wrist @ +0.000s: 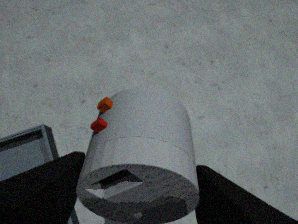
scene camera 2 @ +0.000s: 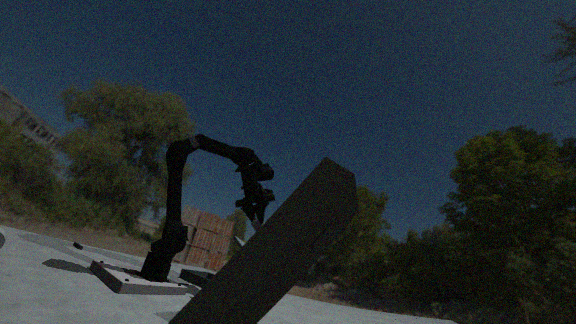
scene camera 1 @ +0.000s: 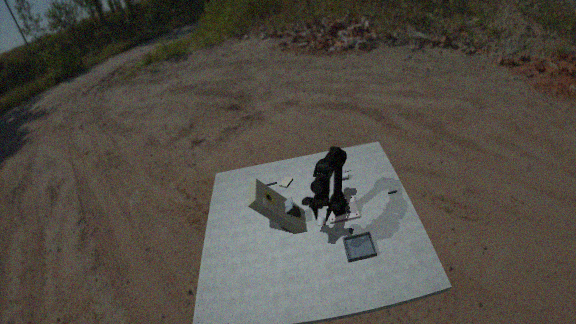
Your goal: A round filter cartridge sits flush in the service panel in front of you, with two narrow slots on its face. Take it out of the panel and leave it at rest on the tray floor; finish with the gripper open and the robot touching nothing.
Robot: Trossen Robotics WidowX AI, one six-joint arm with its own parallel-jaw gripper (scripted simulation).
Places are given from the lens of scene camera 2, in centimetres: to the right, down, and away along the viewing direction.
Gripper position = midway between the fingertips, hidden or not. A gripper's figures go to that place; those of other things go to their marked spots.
my gripper [scene camera 2: 258, 223]: -11, 23, 68
service panel [scene camera 2: 269, 264]: -3, 14, 25
